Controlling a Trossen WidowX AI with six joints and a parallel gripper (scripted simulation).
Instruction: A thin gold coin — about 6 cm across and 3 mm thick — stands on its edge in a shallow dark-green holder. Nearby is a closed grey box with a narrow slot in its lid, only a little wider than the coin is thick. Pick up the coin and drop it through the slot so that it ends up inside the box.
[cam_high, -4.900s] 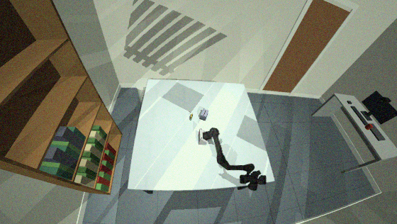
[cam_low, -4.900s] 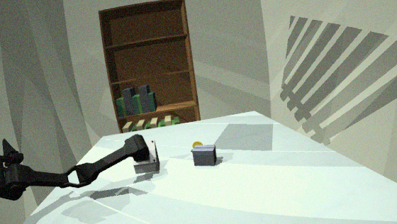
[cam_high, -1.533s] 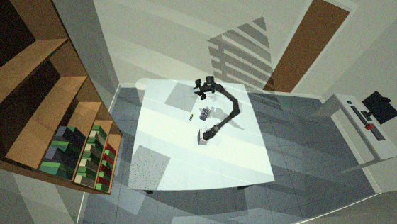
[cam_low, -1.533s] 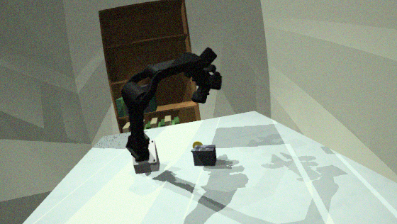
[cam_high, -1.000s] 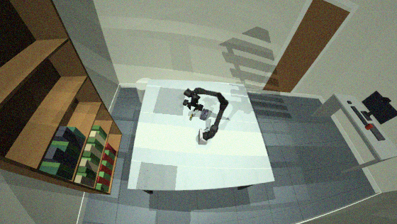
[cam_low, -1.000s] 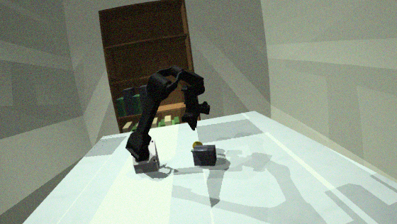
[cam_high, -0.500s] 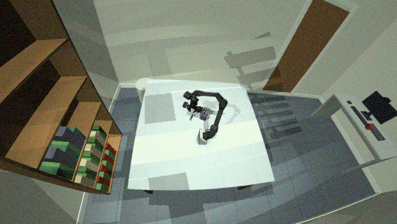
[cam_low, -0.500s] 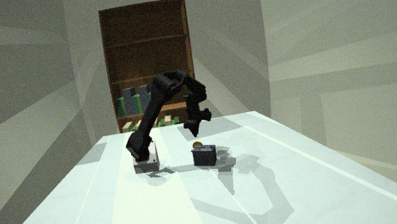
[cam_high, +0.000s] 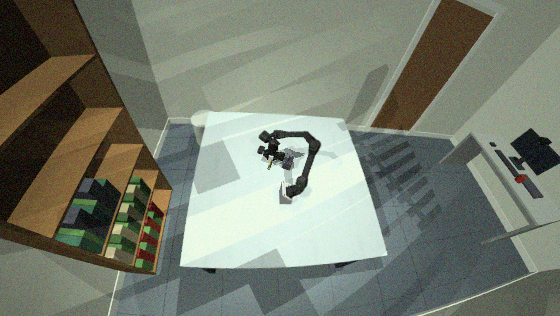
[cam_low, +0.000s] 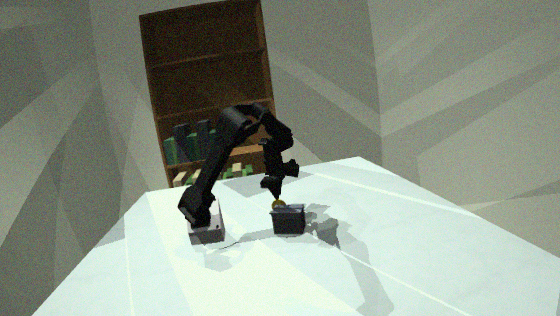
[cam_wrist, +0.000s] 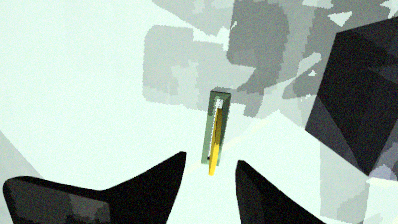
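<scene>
Right now the gold coin is 40 mm below my gripper tip.
</scene>
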